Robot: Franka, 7 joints.
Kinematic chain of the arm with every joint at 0, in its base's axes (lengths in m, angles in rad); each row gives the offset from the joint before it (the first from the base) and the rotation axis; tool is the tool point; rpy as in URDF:
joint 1: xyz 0 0 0.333 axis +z
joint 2: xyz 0 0 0 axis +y
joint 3: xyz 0 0 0.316 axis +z
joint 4: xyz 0.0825 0 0 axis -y
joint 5: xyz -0.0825 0 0.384 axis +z
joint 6: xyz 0 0 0 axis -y
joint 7: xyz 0.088 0 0 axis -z
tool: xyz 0 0 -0.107 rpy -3.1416 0 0
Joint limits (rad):
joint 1: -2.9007..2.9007
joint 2: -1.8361..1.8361
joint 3: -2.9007..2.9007
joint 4: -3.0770..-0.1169
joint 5: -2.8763..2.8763
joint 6: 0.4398..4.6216
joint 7: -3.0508..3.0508
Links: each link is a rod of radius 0.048 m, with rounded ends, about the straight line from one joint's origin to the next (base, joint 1, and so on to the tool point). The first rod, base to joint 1, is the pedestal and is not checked.
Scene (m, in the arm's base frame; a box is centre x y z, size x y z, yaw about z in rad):
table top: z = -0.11
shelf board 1: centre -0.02 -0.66 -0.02 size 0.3 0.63 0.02 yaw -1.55
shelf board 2: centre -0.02 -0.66 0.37 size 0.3 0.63 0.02 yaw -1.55
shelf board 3: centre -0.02 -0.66 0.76 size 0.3 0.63 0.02 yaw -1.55
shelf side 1: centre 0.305 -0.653 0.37 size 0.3 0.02 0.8 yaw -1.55
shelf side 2: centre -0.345 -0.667 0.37 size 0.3 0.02 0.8 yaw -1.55
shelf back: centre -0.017 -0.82 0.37 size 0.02 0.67 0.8 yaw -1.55
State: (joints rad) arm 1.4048 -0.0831 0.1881 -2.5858 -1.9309 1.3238 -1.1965
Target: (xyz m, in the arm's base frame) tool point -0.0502 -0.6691 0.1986
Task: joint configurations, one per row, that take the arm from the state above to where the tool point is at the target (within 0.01 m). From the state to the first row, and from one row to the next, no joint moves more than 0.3 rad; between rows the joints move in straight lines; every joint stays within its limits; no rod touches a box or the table.
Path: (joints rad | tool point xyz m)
1: 1.6185 -0.2052 0.4780 -2.6153 -1.9387 1.3254 -1.1965 | -0.1071 0.4098 0.4159
2: 1.8322 -0.3273 0.7679 -2.6448 -1.9464 1.3269 -1.1965 | -0.2845 0.2942 0.4410
3: 2.0459 -0.4493 1.0578 -2.6743 -1.9542 1.3285 -1.1965 | -0.3840 0.1132 0.4419
4: 2.2596 -0.5714 1.3476 -2.7037 -1.9620 1.3300 -1.1965 | -0.3896 -0.0828 0.4144
5: 2.4733 -0.6935 1.6375 -2.7332 -1.9697 1.3316 -1.1965 | -0.3130 -0.2446 0.3597
6: 2.6870 -0.8156 1.9274 -2.7627 -1.9775 1.3332 -1.1965 | -0.1877 -0.3380 0.2843
7: 2.9007 -0.9377 2.2173 -2.7922 -1.9852 1.3347 -1.1965 | -0.0568 -0.3521 0.1986
8: 2.7746 -1.0058 2.2052 -2.5468 -2.0644 1.4255 -1.1965 | -0.0481 -0.4384 0.1862
9: 2.6486 -1.0740 2.1932 -2.3014 -2.1436 1.5163 -1.1965 | -0.0449 -0.5222 0.1841
10: 2.5225 -1.1421 2.1811 -2.0560 -2.2227 1.6071 -1.1965 | -0.0461 -0.5999 0.1893
11: 2.3965 -1.2103 2.1690 -1.8106 -2.3019 1.6979 -1.1965 | -0.0502 -0.6691 0.1986

